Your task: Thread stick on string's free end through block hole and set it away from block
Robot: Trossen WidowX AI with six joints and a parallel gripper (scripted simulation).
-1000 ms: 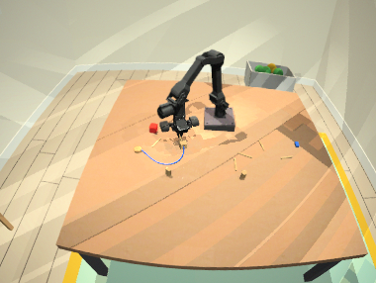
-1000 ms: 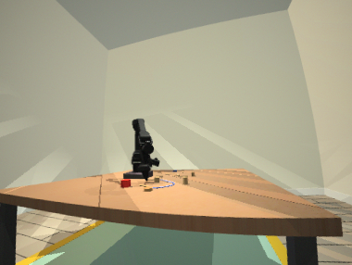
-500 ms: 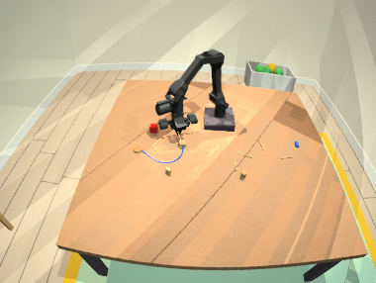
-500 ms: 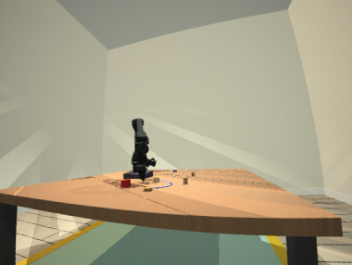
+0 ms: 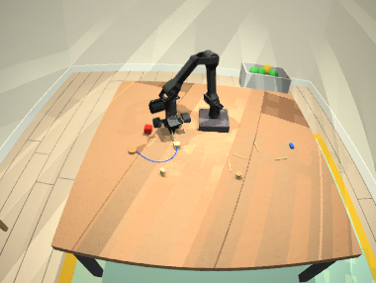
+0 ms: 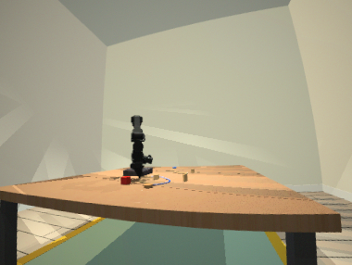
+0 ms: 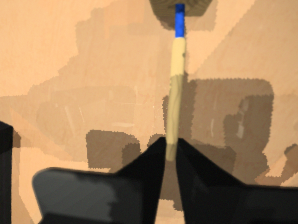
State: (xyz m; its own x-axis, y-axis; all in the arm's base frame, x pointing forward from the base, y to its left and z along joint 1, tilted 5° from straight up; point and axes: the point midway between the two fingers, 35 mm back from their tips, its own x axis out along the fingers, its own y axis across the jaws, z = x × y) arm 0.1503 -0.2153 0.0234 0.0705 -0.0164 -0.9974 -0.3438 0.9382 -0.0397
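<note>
Now: the wooden block 90 mm ahead of my gripper tip, 30 mm to the left of it and 10 mm above it. Also, from my gripper tip: round wooden button 180 mm to the right, 150 mm ahead; thin wooden stick 40 mm ahead, 10 mm to the left, 10 mm above; red cube 130 mm to the right, 10 mm behind, 10 mm above.
</note>
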